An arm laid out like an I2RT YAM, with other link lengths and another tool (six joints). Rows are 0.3 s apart.
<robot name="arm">
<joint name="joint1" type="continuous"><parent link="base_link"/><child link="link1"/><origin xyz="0 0 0.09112" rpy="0 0 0"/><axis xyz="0 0 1"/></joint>
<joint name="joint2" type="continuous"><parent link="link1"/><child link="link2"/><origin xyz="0.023 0.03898 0.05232" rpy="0 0 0"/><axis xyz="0 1 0"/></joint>
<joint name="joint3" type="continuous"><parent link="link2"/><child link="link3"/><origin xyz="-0.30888 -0.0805 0" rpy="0 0 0"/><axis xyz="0 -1 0"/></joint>
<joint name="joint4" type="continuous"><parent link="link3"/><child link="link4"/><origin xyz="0.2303 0.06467 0.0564" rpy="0 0 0"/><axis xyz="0 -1 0"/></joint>
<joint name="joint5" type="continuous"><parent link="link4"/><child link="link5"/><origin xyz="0.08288 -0.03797 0.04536" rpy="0 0 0"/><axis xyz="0 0 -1"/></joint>
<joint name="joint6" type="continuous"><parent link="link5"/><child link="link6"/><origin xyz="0.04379 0 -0.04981" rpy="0 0 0"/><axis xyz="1 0 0"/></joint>
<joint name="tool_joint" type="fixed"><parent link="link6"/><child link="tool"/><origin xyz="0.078 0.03 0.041" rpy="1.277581 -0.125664 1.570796"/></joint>
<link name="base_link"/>
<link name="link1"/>
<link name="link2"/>
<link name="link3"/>
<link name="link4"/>
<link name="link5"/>
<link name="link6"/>
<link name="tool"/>
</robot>
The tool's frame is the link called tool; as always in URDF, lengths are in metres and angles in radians. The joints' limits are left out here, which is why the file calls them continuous.
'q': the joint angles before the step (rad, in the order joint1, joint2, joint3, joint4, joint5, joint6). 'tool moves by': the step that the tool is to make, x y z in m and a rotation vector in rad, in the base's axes. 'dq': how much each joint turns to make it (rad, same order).
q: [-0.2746 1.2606 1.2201 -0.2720 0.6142 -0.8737]
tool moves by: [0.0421 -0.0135 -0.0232 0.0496 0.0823 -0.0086]
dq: [-0.0056 0.1654 0.1038 -0.0483 -0.0063 0.0300]
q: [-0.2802 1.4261 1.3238 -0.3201 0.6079 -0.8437]
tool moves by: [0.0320 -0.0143 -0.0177 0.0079 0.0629 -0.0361]
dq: [-0.0004 0.1324 0.0944 -0.0296 0.0363 0.0085]
